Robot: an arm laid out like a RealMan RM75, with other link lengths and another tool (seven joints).
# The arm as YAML. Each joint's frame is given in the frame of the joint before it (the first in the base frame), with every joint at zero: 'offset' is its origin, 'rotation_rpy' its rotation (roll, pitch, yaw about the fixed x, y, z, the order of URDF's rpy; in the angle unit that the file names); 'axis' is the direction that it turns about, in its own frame. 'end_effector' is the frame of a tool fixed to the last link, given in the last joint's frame.
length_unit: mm
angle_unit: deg
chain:
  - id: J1
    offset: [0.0, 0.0, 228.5]
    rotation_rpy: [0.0, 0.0, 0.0]
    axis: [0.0, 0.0, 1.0]
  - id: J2
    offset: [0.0, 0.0, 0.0]
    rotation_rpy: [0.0, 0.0, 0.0]
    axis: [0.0, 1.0, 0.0]
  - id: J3
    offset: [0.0, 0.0, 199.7]
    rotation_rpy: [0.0, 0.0, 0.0]
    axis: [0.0, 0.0, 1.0]
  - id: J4
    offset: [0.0, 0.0, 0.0]
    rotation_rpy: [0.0, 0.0, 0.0]
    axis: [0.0, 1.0, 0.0]
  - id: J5
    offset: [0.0, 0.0, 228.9]
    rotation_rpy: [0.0, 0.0, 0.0]
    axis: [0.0, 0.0, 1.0]
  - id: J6
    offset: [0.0, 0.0, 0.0]
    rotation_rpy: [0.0, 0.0, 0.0]
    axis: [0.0, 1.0, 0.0]
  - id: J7
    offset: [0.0, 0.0, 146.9]
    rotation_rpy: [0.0, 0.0, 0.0]
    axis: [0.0, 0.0, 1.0]
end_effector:
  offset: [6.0, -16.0, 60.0]
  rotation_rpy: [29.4, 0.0, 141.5]
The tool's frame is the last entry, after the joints.
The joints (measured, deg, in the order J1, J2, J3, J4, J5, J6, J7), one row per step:
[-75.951, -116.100, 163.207, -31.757, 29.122, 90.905, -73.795]
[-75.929, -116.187, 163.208, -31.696, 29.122, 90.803, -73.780]
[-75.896, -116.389, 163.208, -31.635, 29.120, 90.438, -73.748]
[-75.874, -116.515, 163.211, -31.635, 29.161, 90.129, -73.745]
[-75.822, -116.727, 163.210, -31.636, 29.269, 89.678, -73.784]
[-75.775, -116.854, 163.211, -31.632, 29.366, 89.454, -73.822]
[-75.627, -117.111, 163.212, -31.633, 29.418, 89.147, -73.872]
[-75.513, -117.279, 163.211, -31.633, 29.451, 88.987, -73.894]
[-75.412, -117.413, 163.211, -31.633, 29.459, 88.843, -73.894]
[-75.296, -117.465, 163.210, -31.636, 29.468, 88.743, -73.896]
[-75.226, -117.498, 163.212, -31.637, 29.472, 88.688, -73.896]
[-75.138, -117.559, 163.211, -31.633, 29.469, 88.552, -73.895]
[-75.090, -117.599, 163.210, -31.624, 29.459, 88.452, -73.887]
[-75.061, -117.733, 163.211, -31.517, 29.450, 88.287, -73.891]
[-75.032, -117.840, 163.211, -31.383, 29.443, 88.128, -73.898]
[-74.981, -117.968, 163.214, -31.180, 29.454, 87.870, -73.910]
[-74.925, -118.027, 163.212, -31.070, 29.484, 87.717, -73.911]
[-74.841, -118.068, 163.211, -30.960, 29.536, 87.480, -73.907]
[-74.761, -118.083, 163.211, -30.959, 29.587, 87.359, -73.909]
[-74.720, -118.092, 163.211, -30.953, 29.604, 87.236, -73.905]
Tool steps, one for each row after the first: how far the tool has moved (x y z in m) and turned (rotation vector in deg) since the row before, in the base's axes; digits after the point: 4 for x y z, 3 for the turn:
[-0.0001, -0.0003, -0.0009, -0.053, -0.002, -0.033]
[-0.0003, 0.0000, -0.0016, 0.066, 0.069, -0.102]
[-0.0006, 0.0003, -0.0008, 0.135, 0.131, -0.055]
[-0.0011, 0.0002, -0.0013, 0.163, 0.225, -0.013]
[-0.0008, -0.0001, -0.0008, 0.044, 0.146, 0.033]
[-0.0013, -0.0007, -0.0017, 0.016, 0.108, 0.123]
[-0.0009, -0.0007, -0.0011, -0.028, 0.051, 0.098]
[-0.0007, -0.0005, -0.0009, -0.006, 0.031, 0.065]
[-0.0009, -0.0003, -0.0003, 0.038, 0.035, 0.094]
[-0.0005, -0.0002, -0.0002, 0.015, 0.019, 0.056]
[-0.0007, -0.0001, -0.0004, 0.059, 0.033, 0.052]
[-0.0004, 0.0000, -0.0003, 0.044, 0.016, 0.013]
[0.0000, -0.0004, -0.0014, -0.075, -0.016, -0.037]
[0.0000, -0.0004, -0.0013, -0.078, -0.021, -0.039]
[-0.0001, -0.0004, -0.0017, -0.079, 0.006, -0.055]
[-0.0004, -0.0003, -0.0008, -0.031, 0.029, -0.008]
[-0.0008, 0.0000, -0.0006, 0.050, 0.088, -0.006]
[-0.0008, 0.0000, 0.0000, 0.071, 0.090, 0.052]
[-0.0005, 0.0002, 0.0000, 0.086, 0.060, 0.005]

